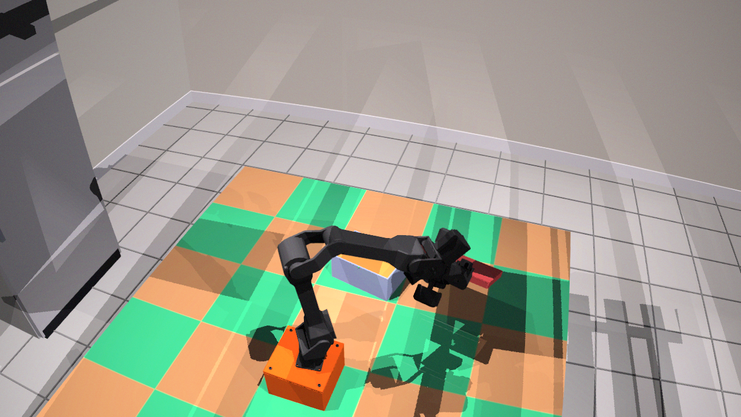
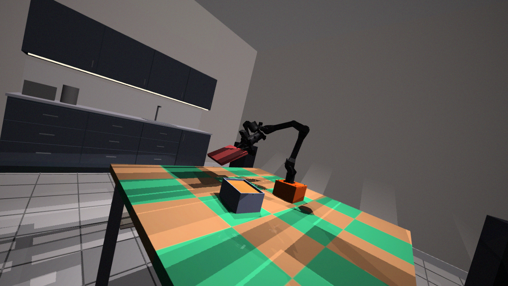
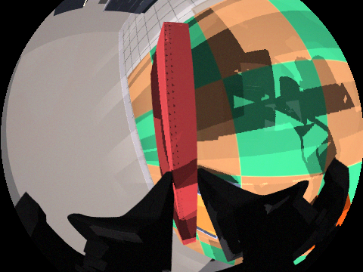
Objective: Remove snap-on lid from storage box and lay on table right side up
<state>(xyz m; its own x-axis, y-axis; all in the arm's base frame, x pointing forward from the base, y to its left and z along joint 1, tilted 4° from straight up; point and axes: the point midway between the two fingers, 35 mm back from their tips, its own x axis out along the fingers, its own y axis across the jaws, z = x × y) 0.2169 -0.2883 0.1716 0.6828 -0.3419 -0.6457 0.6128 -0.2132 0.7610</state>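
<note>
Now: gripper tip 7 cm short of the red lid, 3 cm to the left of it and 4 cm above it. The rest, counted from my gripper tip: storage box 17 cm ahead, 22 cm to the left, 19 cm below.
</note>
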